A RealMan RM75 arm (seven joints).
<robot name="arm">
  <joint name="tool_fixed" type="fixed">
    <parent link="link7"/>
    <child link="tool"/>
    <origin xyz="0 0 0" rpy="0 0 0"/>
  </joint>
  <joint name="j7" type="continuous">
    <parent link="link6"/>
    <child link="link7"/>
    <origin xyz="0 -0.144 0" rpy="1.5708 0 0"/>
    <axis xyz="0 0 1"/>
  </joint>
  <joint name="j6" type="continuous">
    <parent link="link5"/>
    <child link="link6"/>
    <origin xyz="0 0 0" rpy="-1.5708 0 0"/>
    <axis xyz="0 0 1"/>
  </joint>
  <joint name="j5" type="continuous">
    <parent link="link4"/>
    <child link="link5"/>
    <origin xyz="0 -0.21 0" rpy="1.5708 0 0"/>
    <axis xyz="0 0 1"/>
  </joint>
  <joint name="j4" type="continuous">
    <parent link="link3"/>
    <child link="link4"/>
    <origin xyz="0 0 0" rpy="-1.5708 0 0"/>
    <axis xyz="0 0 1"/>
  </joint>
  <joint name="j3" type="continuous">
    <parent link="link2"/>
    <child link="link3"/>
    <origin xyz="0 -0.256 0" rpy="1.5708 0 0"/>
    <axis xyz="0 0 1"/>
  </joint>
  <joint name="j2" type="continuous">
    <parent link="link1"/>
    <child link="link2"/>
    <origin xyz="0 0 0" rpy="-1.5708 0 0"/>
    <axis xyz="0 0 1"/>
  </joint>
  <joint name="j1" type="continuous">
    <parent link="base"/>
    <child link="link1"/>
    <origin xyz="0 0 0.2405" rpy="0 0 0"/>
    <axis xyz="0 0 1"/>
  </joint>
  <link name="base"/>
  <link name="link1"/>
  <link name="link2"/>
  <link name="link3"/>
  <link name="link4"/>
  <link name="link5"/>
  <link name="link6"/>
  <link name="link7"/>
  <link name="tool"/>
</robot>
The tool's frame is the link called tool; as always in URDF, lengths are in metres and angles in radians. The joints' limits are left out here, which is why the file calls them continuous.
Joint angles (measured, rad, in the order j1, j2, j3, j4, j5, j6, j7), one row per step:
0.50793, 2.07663, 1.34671, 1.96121, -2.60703, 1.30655, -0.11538
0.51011, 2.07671, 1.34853, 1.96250, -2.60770, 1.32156, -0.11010
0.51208, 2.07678, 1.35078, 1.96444, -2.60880, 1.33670, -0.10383
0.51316, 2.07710, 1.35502, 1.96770, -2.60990, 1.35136, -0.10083
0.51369, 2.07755, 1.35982, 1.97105, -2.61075, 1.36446, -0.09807
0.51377, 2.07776, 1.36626, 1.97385, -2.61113, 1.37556, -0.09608
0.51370, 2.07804, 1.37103, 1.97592, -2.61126, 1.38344, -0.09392
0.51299, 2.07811, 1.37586, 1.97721, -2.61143, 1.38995, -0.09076
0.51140, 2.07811, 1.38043, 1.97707, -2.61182, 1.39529, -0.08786
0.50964, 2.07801, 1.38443, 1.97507, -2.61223, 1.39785, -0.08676
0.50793, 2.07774, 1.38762, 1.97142, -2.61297, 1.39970, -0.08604
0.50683, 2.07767, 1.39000, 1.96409, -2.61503, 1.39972, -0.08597
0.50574, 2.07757, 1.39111, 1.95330, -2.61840, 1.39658, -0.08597
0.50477, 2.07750, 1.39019, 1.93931, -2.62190, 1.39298, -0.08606
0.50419, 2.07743, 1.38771, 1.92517, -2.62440, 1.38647, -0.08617
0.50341, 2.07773, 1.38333, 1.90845, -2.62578, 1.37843, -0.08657
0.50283, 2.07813, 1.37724, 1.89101, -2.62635, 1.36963, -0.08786
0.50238, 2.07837, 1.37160, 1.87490, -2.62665, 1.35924, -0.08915
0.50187, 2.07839, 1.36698, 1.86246, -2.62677, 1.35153, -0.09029
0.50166, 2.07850, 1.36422, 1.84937, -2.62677, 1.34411, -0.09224
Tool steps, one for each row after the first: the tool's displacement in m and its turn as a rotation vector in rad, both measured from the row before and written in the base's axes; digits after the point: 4 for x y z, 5 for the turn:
0.0010, -0.0007, 0.0001, -0.00512, -0.00706, -0.00914
0.0010, -0.0007, 0.0003, -0.00417, -0.00646, -0.00995
0.0010, -0.0005, 0.0009, -0.00228, -0.00617, -0.00769
0.0009, -0.0004, 0.0011, -0.00130, -0.00463, -0.00752
0.0010, 0.0001, 0.0014, 0.00048, -0.00304, -0.00765
0.0007, 0.0000, 0.0010, 0.00040, -0.00145, -0.00623
0.0009, 0.0002, 0.0010, 0.00114, -0.00046, -0.00778
0.0014, 0.0004, 0.0008, 0.00128, -0.00062, -0.00899
0.0015, 0.0006, 0.0006, 0.00156, -0.00065, -0.00761
0.0018, 0.0008, 0.0003, 0.00108, -0.00167, -0.00794
0.0022, 0.0012, -0.0002, 0.00110, -0.00310, -0.00871
0.0026, 0.0017, -0.0008, 0.00171, -0.00366, -0.00950
0.0031, 0.0017, -0.0016, -0.00059, -0.00559, -0.01082
0.0026, 0.0015, -0.0019, -0.00104, -0.00380, -0.00828
0.0028, 0.0014, -0.0028, -0.00357, -0.00378, -0.00872
0.0027, 0.0011, -0.0033, -0.00545, -0.00422, -0.00715
0.0023, 0.0011, -0.0030, -0.00385, -0.00250, -0.00530
0.0019, 0.0008, -0.0023, -0.00333, -0.00245, -0.00415
0.0021, 0.0011, -0.0020, -0.00251, -0.00241, -0.00476

